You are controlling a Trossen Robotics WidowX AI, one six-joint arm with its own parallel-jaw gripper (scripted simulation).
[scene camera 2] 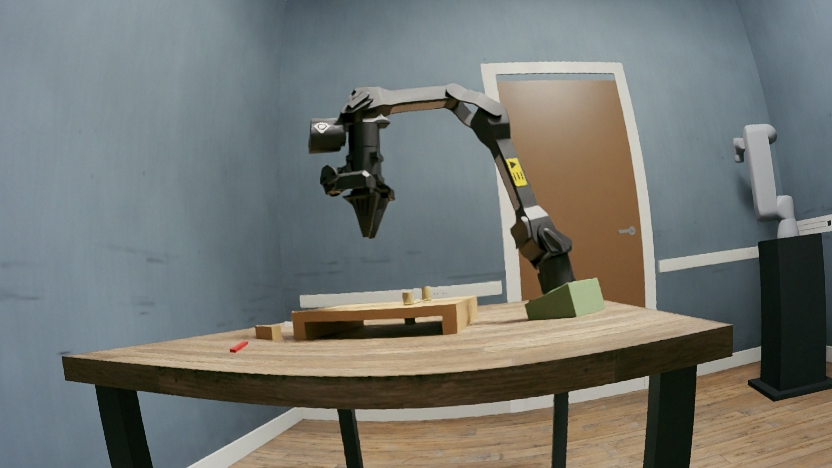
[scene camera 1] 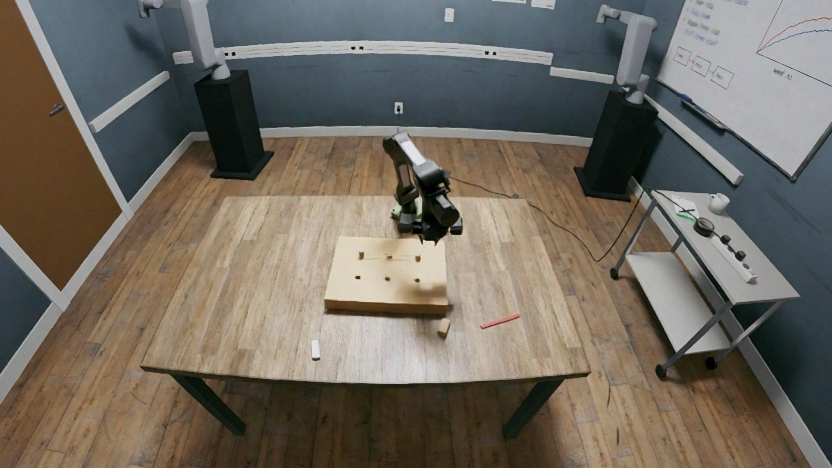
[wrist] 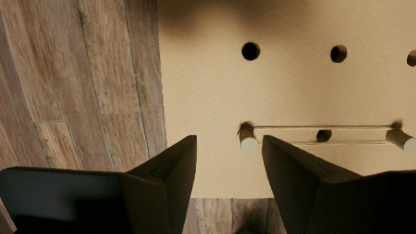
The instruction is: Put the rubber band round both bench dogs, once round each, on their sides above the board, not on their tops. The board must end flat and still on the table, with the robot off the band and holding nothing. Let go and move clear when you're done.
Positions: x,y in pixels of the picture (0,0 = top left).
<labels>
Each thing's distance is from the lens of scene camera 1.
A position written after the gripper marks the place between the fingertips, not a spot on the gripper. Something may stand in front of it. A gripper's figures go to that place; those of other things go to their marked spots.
gripper (scene camera 1: 428,244): 1.13 m
tan board (scene camera 1: 401,294): 1.15 m
</labels>
